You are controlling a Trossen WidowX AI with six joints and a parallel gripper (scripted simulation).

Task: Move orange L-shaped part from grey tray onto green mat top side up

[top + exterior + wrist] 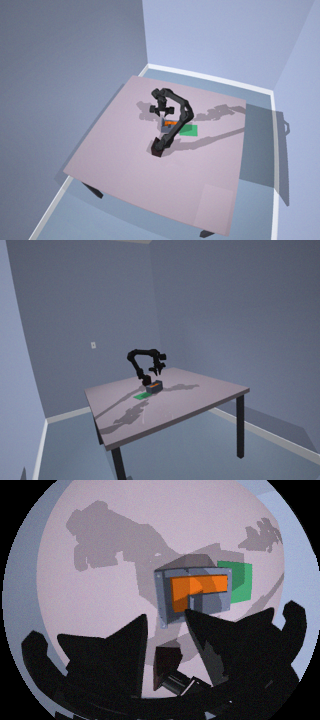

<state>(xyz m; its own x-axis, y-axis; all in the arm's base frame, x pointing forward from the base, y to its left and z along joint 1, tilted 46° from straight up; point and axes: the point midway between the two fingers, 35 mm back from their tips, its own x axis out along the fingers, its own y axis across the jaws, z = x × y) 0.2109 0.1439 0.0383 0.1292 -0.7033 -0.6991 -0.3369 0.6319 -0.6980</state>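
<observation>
The orange L-shaped part lies 9 cm below my gripper tip, 6 cm to the right of it and 1 cm ahead of it. From my gripper tip the other things lie so: green mat: 21 cm to the right, 16 cm below, 7 cm ahead.
</observation>
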